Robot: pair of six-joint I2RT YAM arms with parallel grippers.
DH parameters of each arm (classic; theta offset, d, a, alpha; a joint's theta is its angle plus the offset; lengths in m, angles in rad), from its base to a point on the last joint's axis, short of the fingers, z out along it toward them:
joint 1: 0 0.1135 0.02 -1.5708
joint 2: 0 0 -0.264 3.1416
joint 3: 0.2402 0 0.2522 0
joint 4: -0.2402 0 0.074 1.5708
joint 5: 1.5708 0 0 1.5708
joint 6: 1.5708 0.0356 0 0
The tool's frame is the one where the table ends.
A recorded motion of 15 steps. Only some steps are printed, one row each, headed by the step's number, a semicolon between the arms.
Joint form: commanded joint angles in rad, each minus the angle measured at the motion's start. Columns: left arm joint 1, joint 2, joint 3, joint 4, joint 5, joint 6; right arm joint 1, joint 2, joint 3, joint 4, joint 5, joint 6.
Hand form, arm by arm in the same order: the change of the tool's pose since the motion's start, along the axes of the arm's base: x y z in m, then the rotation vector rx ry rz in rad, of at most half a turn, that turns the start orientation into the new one. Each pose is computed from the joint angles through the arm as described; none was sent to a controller.
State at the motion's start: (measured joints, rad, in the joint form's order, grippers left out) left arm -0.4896 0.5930 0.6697 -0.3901 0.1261 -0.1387; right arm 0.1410 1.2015 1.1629 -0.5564 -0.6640 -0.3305
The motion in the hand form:
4: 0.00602 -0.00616 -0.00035 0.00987 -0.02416 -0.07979; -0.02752 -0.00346 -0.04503 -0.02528 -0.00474 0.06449
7: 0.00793 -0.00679 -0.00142 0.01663 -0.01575 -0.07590; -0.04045 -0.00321 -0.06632 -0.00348 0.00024 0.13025
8: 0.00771 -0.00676 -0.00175 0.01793 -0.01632 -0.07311; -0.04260 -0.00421 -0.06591 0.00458 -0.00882 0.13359
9: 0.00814 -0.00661 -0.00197 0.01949 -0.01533 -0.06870; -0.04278 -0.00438 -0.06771 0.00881 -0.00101 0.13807
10: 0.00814 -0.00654 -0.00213 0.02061 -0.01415 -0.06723; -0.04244 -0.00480 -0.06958 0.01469 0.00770 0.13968
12: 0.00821 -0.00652 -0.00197 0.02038 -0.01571 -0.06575; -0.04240 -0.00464 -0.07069 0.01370 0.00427 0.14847
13: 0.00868 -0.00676 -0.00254 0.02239 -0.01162 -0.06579; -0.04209 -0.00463 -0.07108 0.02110 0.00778 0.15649
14: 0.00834 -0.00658 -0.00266 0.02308 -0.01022 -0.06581; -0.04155 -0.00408 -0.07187 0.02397 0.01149 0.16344
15: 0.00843 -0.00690 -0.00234 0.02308 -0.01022 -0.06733; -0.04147 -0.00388 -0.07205 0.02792 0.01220 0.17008
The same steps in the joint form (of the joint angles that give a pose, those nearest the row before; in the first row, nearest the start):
4: -0.0012 0.0359 -0.0024 0.0480 0.0688 0.0435; -0.0029 -0.1184 -0.2331 0.0670 -0.0400 -0.0774
7: 0.0003 0.0466 -0.0009 0.0465 0.0657 0.0451; -0.0014 -0.1659 -0.3373 0.1006 -0.1044 -0.1065
8: -0.0012 0.0452 -0.0024 0.0465 0.0611 0.0451; -0.0059 -0.1782 -0.3453 0.1069 -0.1152 -0.1051
9: 0.0002 0.0466 -0.0024 0.0465 0.0580 0.0451; -0.0075 -0.1768 -0.3499 0.1054 -0.1229 -0.1051
10: 0.0003 0.0467 -0.0024 0.0450 0.0565 0.0451; -0.0105 -0.1737 -0.3545 0.1069 -0.1306 -0.1021
12: 0.0002 0.0467 -0.0024 0.0464 0.0549 0.0451; -0.0105 -0.1722 -0.3576 0.1085 -0.1367 -0.1112
13: 0.0003 0.0497 -0.0024 0.0449 0.0550 0.0451; -0.0121 -0.1691 -0.3576 0.1084 -0.1489 -0.1112
14: 0.0003 0.0482 -0.0024 0.0419 0.0550 0.0451; -0.0106 -0.1645 -0.3576 0.1085 -0.1551 -0.1127
15: -0.0012 0.0497 -0.0009 0.0419 0.0549 0.0451; -0.0106 -0.1630 -0.3576 0.1085 -0.1628 -0.1143

